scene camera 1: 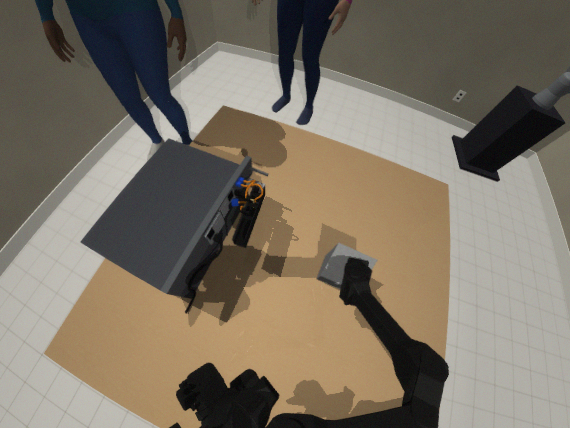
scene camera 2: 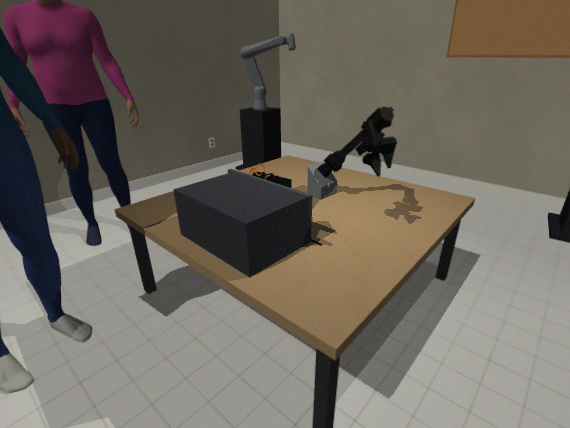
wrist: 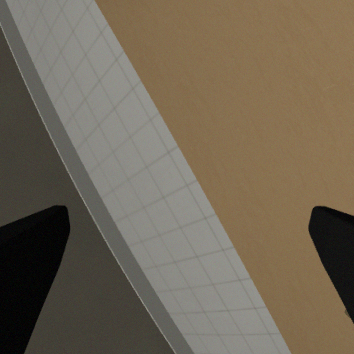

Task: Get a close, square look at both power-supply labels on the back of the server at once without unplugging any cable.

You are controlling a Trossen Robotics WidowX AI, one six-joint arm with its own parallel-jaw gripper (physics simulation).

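Pixels of known places: gripper, fingertip midpoint: [scene camera 1: 202,419] [scene camera 2: 383,172] [wrist: 192,219]; arm's base, origin of the base link: [scene camera 1: 356,268] [scene camera 2: 324,170].
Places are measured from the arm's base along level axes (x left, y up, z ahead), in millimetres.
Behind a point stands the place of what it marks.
The dark grey server [scene camera 1: 150,210] @(y 78, x 19, z 653 mm) [scene camera 2: 240,200] @(y 78, x 33, z 685 mm) sits on the table, its back facing the arm's side. Orange cables [scene camera 1: 255,191] @(y 43, x -154, z 377 mm) [scene camera 2: 258,170] @(y 57, x -159, z 350 mm) with blue plugs [scene camera 1: 235,202] @(y 18, x -108, z 433 mm) and a black slotted part [scene camera 1: 246,227] @(y 11, x -35, z 371 mm) stand at its back. Black cables [scene camera 1: 202,267] @(y -14, x 119, z 465 mm) hang near a light grey panel [scene camera 1: 215,227] @(y 48, x 4, z 453 mm) there. The power-supply labels cannot be made out in scene camera 1, and the server's back is hidden in scene camera 2. My gripper [scene camera 2: 384,170] @(y 149, x 414, z 306 mm) [wrist: 192,219] @(y 149, x 414, z 306 mm) is open and empty, high above the table and away from the server. The wrist view shows table, floor and wall.
The wooden table [scene camera 1: 390,200] @(y -122, x -385, z -182 mm) [scene camera 2: 380,260] @(y -122, x 494, z 471 mm) also bears my arm's grey angled base [scene camera 1: 331,265] @(y -19, x 6, z 77 mm) [scene camera 2: 320,187] @(y -58, x 33, z 95 mm). Two people stand behind the table in scene camera 1. A grey arm [scene camera 2: 255,75] stands on a black pedestal [scene camera 1: 515,130] [scene camera 2: 260,135] beyond it.
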